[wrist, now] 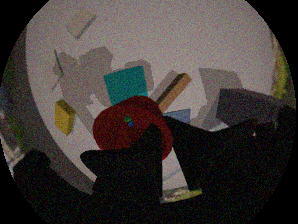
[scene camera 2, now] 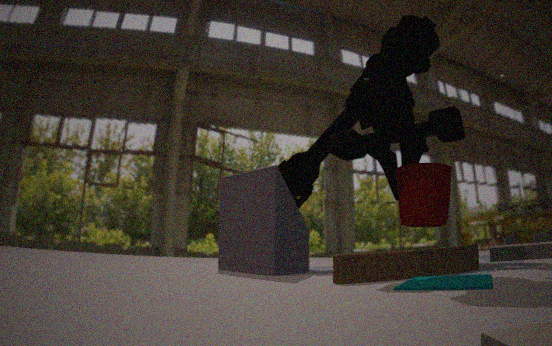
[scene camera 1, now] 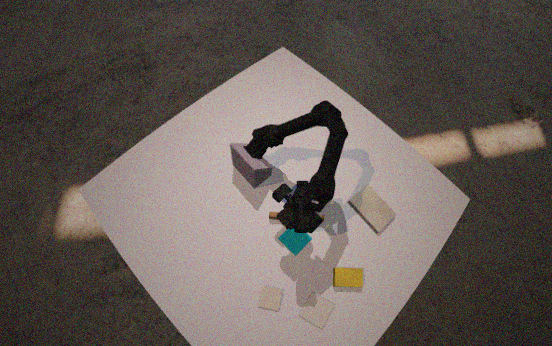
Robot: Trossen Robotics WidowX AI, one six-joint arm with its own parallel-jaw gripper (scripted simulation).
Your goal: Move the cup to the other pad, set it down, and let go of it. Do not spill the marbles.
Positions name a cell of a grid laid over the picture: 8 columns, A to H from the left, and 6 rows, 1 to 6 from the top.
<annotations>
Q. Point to a beige slab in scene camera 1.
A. F4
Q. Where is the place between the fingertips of my gripper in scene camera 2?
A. At F4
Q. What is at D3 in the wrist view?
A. A teal pad.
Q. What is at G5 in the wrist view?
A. My gripper.
</annotations>
